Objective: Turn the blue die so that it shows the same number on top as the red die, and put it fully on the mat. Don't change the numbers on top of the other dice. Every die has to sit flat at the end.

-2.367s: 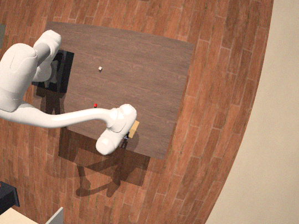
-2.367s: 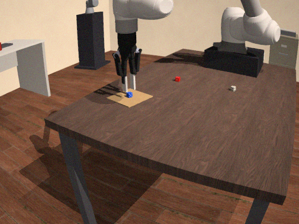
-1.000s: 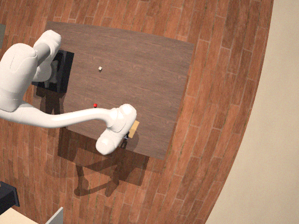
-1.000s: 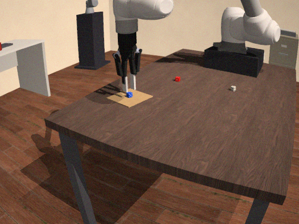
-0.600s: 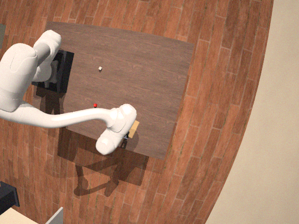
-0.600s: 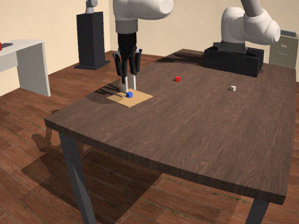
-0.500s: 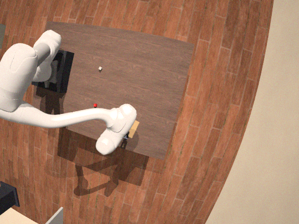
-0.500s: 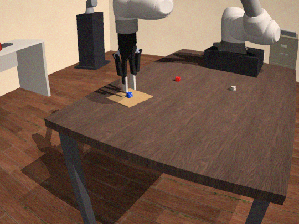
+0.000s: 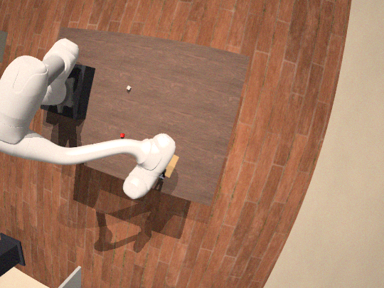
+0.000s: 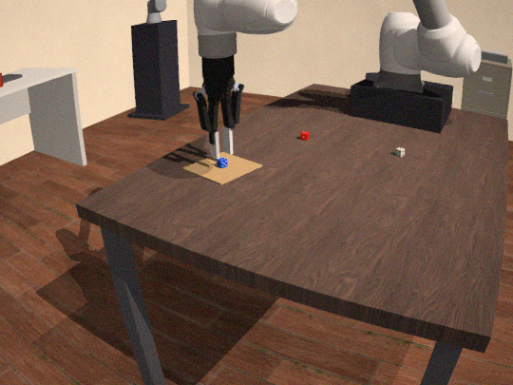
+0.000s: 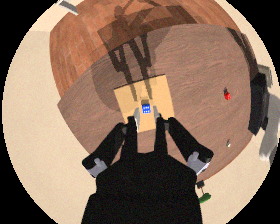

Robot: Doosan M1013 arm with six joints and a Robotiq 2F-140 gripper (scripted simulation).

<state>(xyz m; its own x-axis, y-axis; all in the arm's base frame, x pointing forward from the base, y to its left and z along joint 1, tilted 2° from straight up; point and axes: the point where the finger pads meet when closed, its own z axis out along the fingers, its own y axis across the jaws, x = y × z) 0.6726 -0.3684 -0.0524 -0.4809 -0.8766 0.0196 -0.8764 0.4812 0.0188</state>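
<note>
My hand is 50 mm above the blue die. From my hand the other things lie so: white die (250 mm behind, 410 mm to the left, 60 mm below); tan mat (70 mm below); red die (270 mm behind, 130 mm to the left, 60 mm below).
</note>
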